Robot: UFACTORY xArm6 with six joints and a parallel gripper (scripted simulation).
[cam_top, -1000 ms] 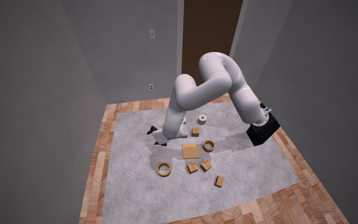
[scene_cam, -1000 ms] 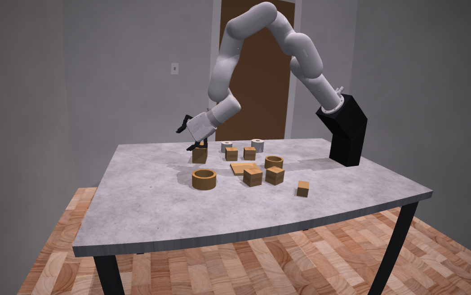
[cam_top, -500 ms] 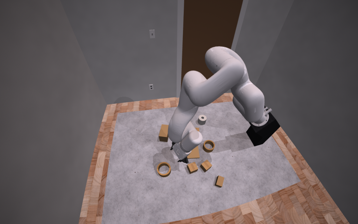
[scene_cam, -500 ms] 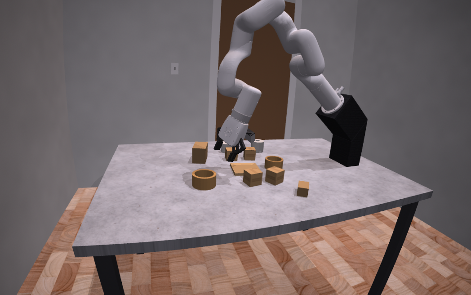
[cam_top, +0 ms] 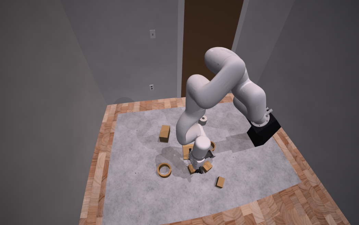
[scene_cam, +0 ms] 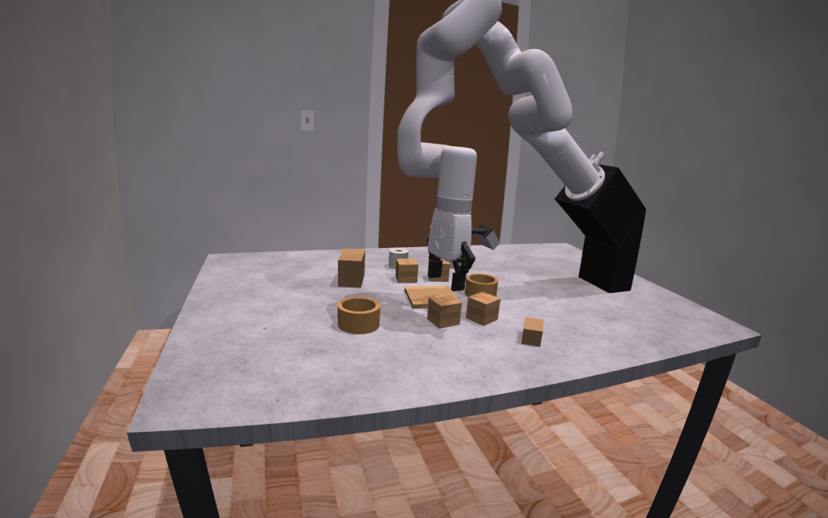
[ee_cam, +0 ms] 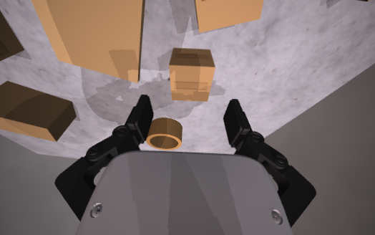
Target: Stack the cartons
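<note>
Right now the board is 140 mm to the right of my hand, 100 mm below it and 10 mm behind it. From my hand the other things lie so: plain carton: 290 mm to the right, 170 mm ahead, 60 mm below; then brown cube: 170 mm behind, 120 mm to the left, 80 mm below.
</note>
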